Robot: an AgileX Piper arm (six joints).
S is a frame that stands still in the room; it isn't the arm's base.
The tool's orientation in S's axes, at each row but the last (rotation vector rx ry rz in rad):
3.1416, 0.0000, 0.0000
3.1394, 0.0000, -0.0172
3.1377, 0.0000, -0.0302
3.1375, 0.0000, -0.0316
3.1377, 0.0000, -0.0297
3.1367, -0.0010, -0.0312
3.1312, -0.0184, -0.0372
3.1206, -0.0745, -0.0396
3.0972, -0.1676, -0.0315
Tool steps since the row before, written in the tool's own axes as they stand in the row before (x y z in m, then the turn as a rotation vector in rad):
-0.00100, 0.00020, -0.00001, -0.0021, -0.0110, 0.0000
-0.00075, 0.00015, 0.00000, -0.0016, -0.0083, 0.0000
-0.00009, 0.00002, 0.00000, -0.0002, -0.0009, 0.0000
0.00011, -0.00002, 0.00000, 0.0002, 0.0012, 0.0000
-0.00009, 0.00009, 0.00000, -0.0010, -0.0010, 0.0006
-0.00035, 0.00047, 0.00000, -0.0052, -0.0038, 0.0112
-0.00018, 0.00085, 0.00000, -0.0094, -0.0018, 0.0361
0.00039, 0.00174, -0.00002, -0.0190, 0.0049, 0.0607
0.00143, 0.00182, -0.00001, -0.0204, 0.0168, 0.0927
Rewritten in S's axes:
-0.00100, -0.00020, 0.00001, -0.0021, 0.0110, 0.0000
-0.00075, -0.00015, 0.00001, -0.0016, 0.0083, 0.0000
-0.00009, -0.00002, 0.00000, -0.0002, 0.0009, 0.0000
0.00011, 0.00002, 0.00000, 0.0002, -0.0012, 0.0000
-0.00009, -0.00009, 0.00000, -0.0010, 0.0010, -0.0006
-0.00035, -0.00047, 0.00001, -0.0054, 0.0038, -0.0111
-0.00019, -0.00085, 0.00001, -0.0102, 0.0016, -0.0359
0.00031, -0.00176, 0.00005, -0.0208, -0.0051, -0.0601
0.00123, -0.00196, 0.00006, -0.0242, -0.0181, -0.0916

